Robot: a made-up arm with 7 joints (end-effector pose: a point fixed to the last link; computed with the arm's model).
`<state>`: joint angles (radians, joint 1 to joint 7).
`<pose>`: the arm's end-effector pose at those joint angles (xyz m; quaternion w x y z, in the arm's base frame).
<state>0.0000 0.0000 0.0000 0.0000 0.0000 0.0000 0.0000</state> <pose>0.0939 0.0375 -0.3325 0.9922 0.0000 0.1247 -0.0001</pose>
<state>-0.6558 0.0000 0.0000 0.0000 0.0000 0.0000 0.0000</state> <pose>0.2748 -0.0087 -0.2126 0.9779 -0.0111 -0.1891 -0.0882</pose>
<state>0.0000 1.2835 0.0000 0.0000 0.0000 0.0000 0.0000</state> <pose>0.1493 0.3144 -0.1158 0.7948 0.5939 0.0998 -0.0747</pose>
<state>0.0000 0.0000 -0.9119 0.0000 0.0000 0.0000 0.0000</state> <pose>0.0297 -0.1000 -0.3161 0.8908 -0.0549 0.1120 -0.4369</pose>
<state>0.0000 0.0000 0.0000 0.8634 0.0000 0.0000 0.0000</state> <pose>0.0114 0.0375 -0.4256 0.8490 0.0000 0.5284 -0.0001</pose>
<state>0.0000 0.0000 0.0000 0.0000 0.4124 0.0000 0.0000</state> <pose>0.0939 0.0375 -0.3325 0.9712 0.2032 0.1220 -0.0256</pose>
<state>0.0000 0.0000 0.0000 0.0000 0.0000 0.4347 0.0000</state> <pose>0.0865 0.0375 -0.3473 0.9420 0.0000 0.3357 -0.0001</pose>
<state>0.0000 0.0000 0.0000 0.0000 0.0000 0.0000 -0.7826</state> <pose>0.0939 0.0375 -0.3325 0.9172 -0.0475 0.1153 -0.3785</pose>
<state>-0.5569 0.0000 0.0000 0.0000 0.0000 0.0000 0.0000</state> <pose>0.2535 -0.0002 -0.2378 0.9869 -0.0095 -0.1423 -0.0753</pose>
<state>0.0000 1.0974 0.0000 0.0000 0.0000 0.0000 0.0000</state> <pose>0.1365 0.2958 -0.1662 0.8465 0.5175 0.1064 -0.0651</pose>
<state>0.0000 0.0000 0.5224 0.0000 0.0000 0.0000 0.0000</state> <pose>0.0710 0.1238 -0.3266 0.9586 0.0322 0.1205 0.2562</pose>
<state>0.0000 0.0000 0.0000 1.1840 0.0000 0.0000 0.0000</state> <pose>-0.0346 0.0375 -0.4375 0.7538 0.0001 0.6571 -0.0001</pose>
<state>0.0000 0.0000 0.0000 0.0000 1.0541 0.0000 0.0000</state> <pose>0.0939 0.0375 -0.3325 0.8575 0.4991 0.1077 -0.0628</pose>
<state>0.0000 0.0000 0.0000 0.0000 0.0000 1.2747 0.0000</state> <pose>0.0585 0.0375 -0.3614 0.7232 0.0001 0.6906 -0.0001</pose>
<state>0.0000 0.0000 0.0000 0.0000 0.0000 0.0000 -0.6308</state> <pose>0.0939 0.0375 -0.3325 0.9432 -0.0387 0.1186 -0.3078</pose>
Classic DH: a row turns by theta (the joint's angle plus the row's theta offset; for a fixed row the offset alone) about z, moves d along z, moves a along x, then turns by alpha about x. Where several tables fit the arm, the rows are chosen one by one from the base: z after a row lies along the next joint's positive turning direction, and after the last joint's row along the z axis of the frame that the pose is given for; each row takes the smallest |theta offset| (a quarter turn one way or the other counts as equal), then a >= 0, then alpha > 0; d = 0 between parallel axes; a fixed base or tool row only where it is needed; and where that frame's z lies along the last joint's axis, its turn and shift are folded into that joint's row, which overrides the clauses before.
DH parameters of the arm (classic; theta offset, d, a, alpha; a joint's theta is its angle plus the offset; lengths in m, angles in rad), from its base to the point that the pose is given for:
base (fixed): -0.071 0 0 -1.3004
joint 1: -1.3111 0.0248 -0.009 -1.5708
joint 2: 1.2915 0 -0.01 1.5708
joint 3: 1.5708 -0.2906 0.0247 -1.5708
joint 4: 1.5708 0.0012 0.0065 1.5708
joint 5: 0 0.1102 0 -1.5708
joint 6: -1.5708 0 0.0384 1.5708
joint 7: 0 0 0 0

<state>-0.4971 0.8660 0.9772 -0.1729 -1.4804 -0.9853 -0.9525</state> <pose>0.1155 0.3220 -0.0439 0.4701 0.1862 -0.8603 -0.0652</pose>
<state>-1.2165 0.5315 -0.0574 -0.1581 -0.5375 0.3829 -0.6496</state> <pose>0.3395 0.0702 -0.0008 0.8076 0.1368 -0.2903 -0.4947</pose>
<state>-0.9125 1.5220 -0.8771 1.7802 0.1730 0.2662 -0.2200</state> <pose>0.0960 0.4481 0.0188 0.3526 0.4950 0.6655 0.4332</pose>
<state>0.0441 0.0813 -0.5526 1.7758 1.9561 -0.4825 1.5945</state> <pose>-0.1465 0.0670 -0.4039 0.7541 0.4282 -0.0209 -0.4975</pose>
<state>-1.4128 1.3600 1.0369 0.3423 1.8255 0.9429 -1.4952</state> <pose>0.0729 0.3650 0.1370 0.8218 -0.0328 0.1918 0.5355</pose>
